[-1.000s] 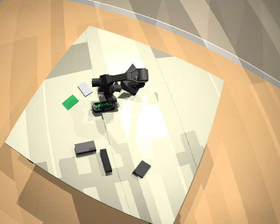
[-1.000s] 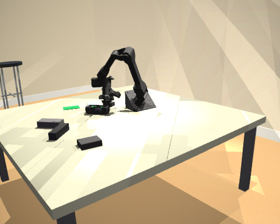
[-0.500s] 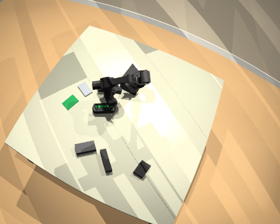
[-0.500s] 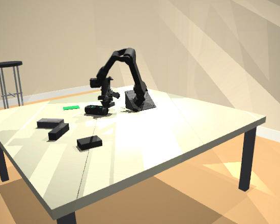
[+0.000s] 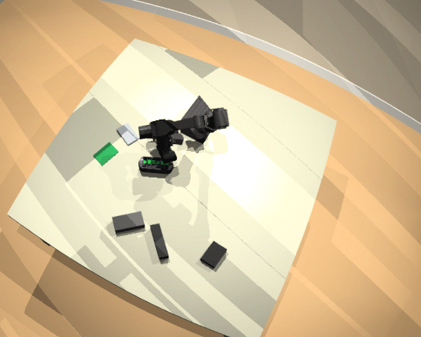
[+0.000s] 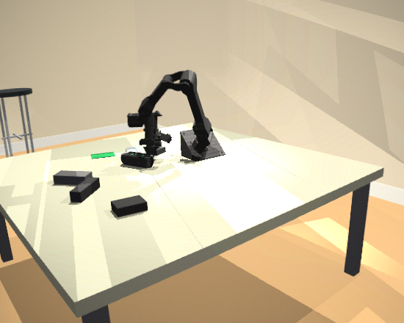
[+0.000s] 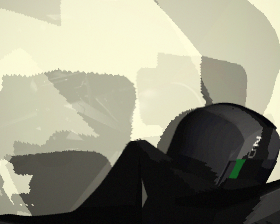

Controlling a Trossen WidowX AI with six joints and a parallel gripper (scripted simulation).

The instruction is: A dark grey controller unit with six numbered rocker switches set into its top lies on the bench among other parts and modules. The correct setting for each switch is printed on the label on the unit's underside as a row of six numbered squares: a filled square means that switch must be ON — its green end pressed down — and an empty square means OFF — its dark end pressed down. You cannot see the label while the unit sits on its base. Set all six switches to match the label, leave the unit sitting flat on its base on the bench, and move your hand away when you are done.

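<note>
Right now my gripper tip is 13 cm to the left of the dark block, 11 cm past it and 1 cm below it. Also, from my gripper tip: pale grey module: 23 cm to the right, 3 cm behind; green flat plate: 27 cm to the right, 11 cm ahead.
</note>
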